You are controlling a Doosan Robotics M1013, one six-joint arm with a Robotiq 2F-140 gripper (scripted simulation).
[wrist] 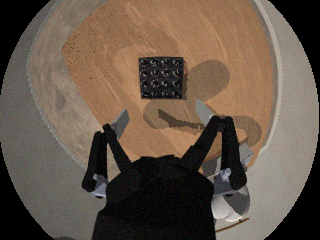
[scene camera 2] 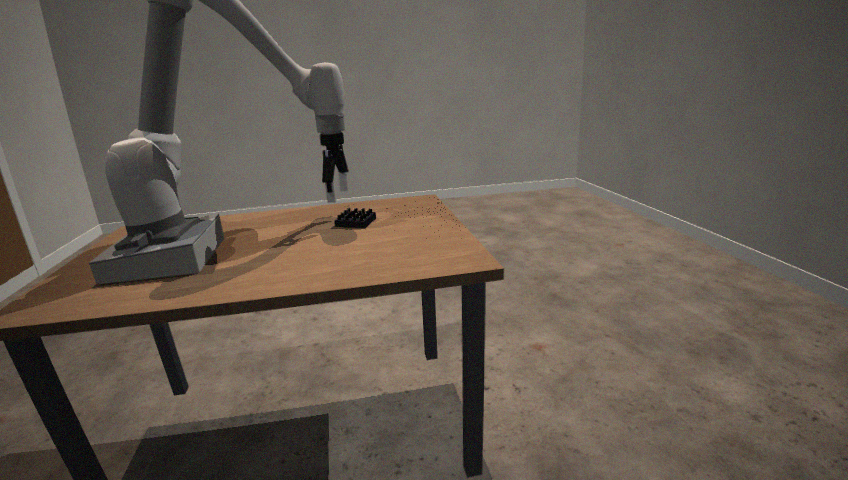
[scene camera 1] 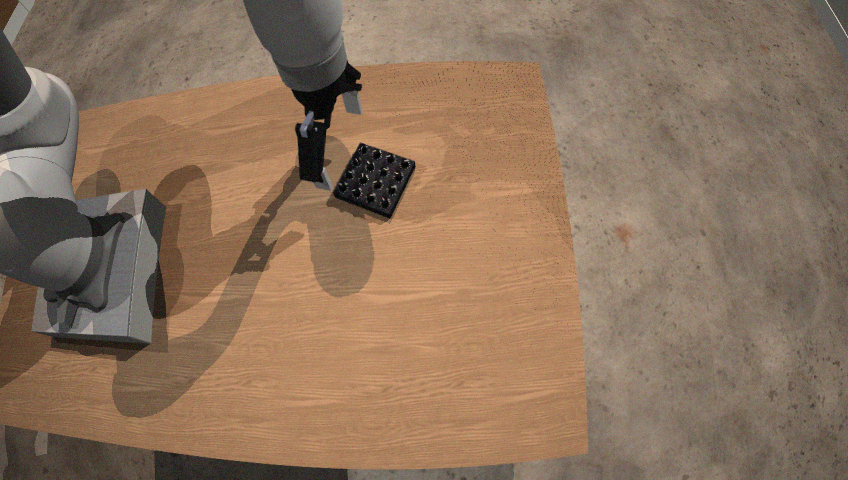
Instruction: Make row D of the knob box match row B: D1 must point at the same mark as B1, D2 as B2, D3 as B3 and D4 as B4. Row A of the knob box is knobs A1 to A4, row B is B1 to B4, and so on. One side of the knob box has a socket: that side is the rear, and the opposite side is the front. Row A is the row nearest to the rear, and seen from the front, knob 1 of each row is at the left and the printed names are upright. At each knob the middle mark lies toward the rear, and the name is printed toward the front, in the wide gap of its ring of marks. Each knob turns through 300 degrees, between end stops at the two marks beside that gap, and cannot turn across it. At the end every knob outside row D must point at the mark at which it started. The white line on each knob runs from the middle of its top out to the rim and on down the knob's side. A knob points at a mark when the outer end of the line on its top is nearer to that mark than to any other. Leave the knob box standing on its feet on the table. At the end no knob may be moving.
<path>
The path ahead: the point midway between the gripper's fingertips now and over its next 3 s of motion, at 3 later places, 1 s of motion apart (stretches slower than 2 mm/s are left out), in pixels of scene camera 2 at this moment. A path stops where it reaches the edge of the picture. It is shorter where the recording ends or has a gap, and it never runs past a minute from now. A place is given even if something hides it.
My gripper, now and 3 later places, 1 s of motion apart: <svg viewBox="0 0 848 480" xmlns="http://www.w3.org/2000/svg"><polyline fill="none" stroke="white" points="338,196 327,196 326,195 349,188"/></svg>
</path>
